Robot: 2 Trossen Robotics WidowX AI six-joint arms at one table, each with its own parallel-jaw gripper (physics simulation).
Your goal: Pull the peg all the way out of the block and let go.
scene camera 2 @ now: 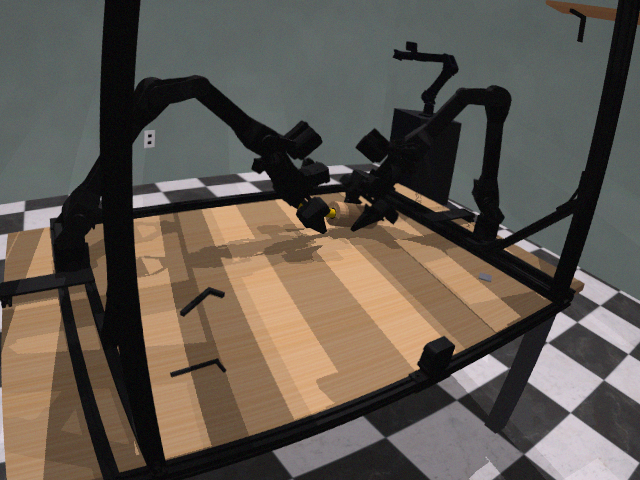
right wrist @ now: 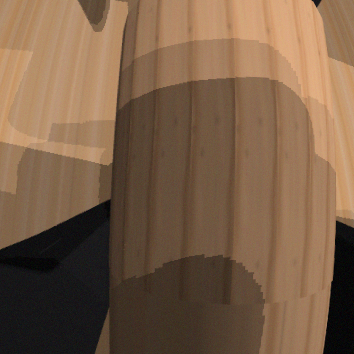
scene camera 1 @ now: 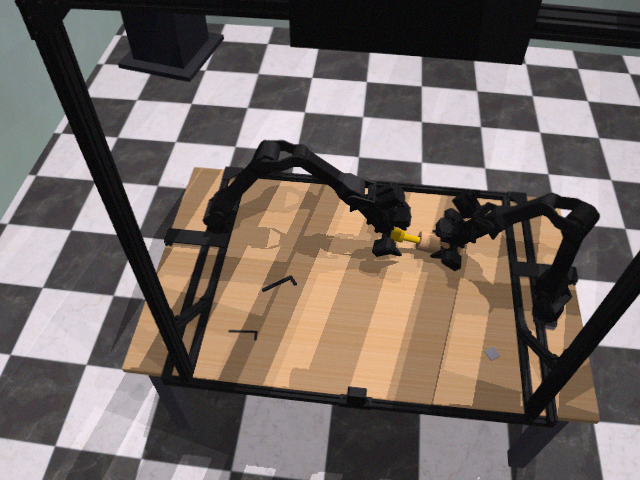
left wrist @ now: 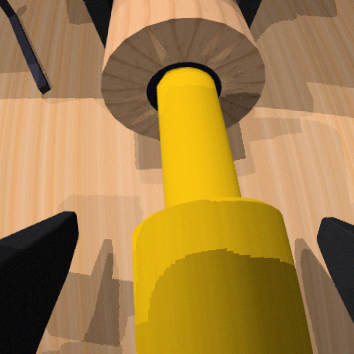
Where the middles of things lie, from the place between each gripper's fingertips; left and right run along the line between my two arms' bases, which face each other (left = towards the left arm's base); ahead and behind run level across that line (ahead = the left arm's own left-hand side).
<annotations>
The yellow peg (left wrist: 210, 265) is 7 cm to the left of my right hand, 5 cm above it and 2 cm behind it. From my right hand the other things lie so: round wooden block (scene camera 2: 346, 215) (2 cm to the right, 2 cm above).
Right now the round wooden block is 100 mm to the right of my left hand and 20 mm ahead of it. Also, from my left hand: yellow peg 30 mm above, 20 mm to the right.
</annotations>
